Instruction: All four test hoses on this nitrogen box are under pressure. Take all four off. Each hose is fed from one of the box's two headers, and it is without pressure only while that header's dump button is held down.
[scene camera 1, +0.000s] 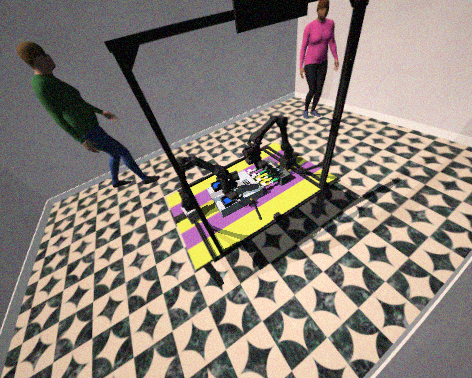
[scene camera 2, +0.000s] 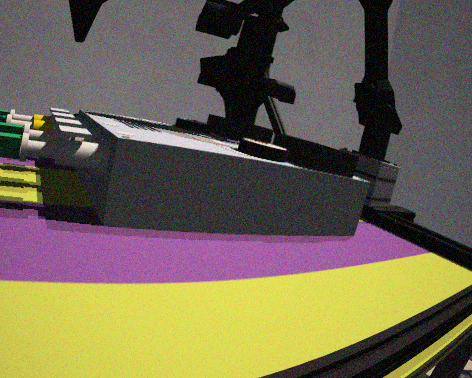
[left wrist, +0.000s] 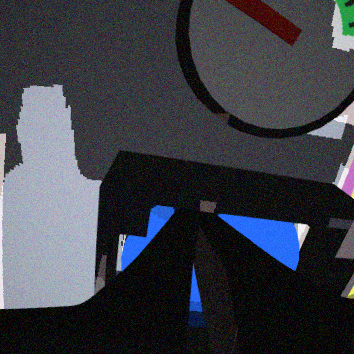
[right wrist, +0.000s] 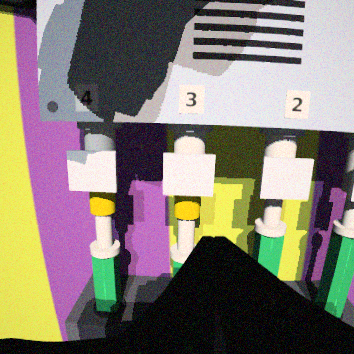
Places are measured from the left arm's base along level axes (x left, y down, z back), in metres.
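Where they show: left gripper, fingertip midpoint: (scene camera 1: 229, 198) (left wrist: 190, 216); right gripper, fingertip midpoint: (scene camera 1: 257, 169) (scene camera 2: 79, 42) (right wrist: 211, 246); left arm's base, origin of the base link: (scene camera 1: 189, 207) (scene camera 2: 371, 157); right arm's base, origin of the base link: (scene camera 1: 287, 157).
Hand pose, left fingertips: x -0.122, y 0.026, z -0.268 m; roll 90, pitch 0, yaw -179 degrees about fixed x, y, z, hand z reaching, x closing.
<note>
Things, the pixels of their top centre, and the offset from my left fingertips. "spot": a spot on its surface instead. Level surfaces: height alone.
- blue dump button, middle of its top: (left wrist: 211, 267) dx -0.009, dy +0.000, dz +0.024 m
- black guard, surface spot: (left wrist: 211, 175) spot: dx -0.005, dy -0.006, dz -0.018 m
- round gauge, surface spot: (left wrist: 274, 81) spot: dx -0.020, dy -0.009, dz -0.047 m
- red needle, middle of its top: (left wrist: 261, 11) dx -0.014, dy -0.010, dz -0.064 m
- second blue button, middle of its top: (scene camera 1: 217, 185) dx +0.179, dy -0.010, dz -0.005 m
- purple mat, its level: dy +0.086 m
The grey nitrogen box (scene camera 1: 251, 187) (scene camera 2: 227, 195) lies on the striped mat. My left gripper (scene camera 1: 232, 192) (left wrist: 190, 216) is shut and empty, with its tips down on a blue dump button (left wrist: 267, 239) inside a black guard (left wrist: 211, 175). A round gauge (left wrist: 274, 81) with a red needle (left wrist: 267, 17) sits just beyond. My right gripper (scene camera 1: 256, 162) (right wrist: 211, 246) is shut and empty, in front of port 3. Green hoses (scene camera 1: 268, 177) sit in ports 4 (right wrist: 105, 277), 2 (right wrist: 270, 249) and one further right (right wrist: 337, 274); hose 3 is mostly hidden. White collars (right wrist: 189, 174) sit on the ports, and yellow rings (right wrist: 102, 206) (right wrist: 187, 210) show at 4 and 3.
A second blue button (scene camera 1: 216, 184) shows on the box. A black frame (scene camera 1: 343, 94) stands over the yellow and purple mat (scene camera 1: 279, 202) (scene camera 2: 234, 319). Two people stand on the floor, one in green (scene camera 1: 69, 112) and one in pink (scene camera 1: 317, 45).
</note>
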